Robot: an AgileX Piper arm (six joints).
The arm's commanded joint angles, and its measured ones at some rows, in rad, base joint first. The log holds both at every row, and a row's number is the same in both.
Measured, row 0: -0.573, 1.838, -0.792, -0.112, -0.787, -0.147
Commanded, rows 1 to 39: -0.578, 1.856, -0.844, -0.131, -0.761, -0.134; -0.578, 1.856, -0.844, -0.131, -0.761, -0.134; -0.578, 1.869, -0.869, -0.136, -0.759, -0.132; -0.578, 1.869, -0.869, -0.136, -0.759, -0.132; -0.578, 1.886, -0.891, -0.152, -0.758, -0.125; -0.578, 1.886, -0.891, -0.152, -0.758, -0.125; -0.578, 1.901, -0.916, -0.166, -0.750, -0.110; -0.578, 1.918, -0.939, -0.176, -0.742, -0.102; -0.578, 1.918, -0.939, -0.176, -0.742, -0.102; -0.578, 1.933, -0.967, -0.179, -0.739, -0.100; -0.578, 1.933, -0.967, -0.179, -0.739, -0.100; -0.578, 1.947, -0.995, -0.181, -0.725, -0.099; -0.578, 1.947, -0.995, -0.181, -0.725, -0.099; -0.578, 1.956, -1.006, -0.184, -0.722, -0.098; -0.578, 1.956, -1.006, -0.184, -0.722, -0.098; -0.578, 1.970, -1.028, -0.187, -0.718, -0.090; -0.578, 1.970, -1.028, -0.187, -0.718, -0.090; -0.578, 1.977, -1.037, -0.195, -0.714, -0.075; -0.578, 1.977, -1.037, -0.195, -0.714, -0.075; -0.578, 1.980, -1.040, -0.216, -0.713, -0.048; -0.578, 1.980, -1.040, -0.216, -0.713, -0.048; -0.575, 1.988, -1.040, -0.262, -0.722, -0.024; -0.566, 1.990, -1.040, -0.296, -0.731, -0.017; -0.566, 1.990, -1.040, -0.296, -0.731, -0.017; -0.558, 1.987, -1.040, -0.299, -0.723, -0.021; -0.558, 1.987, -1.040, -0.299, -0.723, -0.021; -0.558, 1.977, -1.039, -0.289, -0.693, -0.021; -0.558, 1.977, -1.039, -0.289, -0.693, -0.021; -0.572, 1.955, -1.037, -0.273, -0.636, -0.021; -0.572, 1.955, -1.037, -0.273, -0.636, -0.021; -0.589, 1.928, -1.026, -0.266, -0.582, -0.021; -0.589, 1.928, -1.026, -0.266, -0.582, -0.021; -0.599, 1.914, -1.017, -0.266, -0.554, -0.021; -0.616, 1.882, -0.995, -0.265, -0.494, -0.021; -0.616, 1.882, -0.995, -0.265, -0.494, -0.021; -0.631, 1.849, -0.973, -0.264, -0.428, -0.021; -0.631, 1.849, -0.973, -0.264, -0.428, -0.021; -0.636, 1.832, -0.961, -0.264, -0.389, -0.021; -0.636, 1.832, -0.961, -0.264, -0.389, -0.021
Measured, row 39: -0.621, 1.860, -0.975, -0.256, -0.445, -0.021
